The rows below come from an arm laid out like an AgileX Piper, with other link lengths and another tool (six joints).
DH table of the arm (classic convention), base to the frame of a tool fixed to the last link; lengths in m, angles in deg. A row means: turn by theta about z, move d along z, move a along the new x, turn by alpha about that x. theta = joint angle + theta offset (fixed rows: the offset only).
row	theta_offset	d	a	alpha
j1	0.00	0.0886	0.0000	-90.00
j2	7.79	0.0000	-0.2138	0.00
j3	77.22	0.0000	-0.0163	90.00
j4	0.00	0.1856	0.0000	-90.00
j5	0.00	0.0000	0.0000	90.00
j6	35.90	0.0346	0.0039	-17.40
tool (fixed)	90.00	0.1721	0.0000	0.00
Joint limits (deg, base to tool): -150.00..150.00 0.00..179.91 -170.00..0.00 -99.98..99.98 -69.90..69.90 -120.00..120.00
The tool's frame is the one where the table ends.
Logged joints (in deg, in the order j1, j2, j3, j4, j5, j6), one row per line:
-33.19 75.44 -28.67 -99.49 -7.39 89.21
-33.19 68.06 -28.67 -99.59 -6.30 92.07
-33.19 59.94 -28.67 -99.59 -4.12 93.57
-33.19 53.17 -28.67 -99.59 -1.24 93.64
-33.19 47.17 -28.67 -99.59 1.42 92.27
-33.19 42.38 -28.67 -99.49 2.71 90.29
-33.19 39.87 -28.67 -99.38 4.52 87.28
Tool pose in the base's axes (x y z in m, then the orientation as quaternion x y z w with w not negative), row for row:
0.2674 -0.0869 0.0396 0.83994 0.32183 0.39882 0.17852
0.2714 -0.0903 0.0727 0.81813 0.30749 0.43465 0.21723
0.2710 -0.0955 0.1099 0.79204 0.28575 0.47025 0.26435
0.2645 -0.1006 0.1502 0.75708 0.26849 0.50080 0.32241
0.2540 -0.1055 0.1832 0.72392 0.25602 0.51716 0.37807
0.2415 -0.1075 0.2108 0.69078 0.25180 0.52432 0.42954
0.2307 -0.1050 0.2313 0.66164 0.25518 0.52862 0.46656
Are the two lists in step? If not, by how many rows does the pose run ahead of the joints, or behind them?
The pose runs 1 row behind the joints: the pose in row i belongs to the joints in row i - 1.
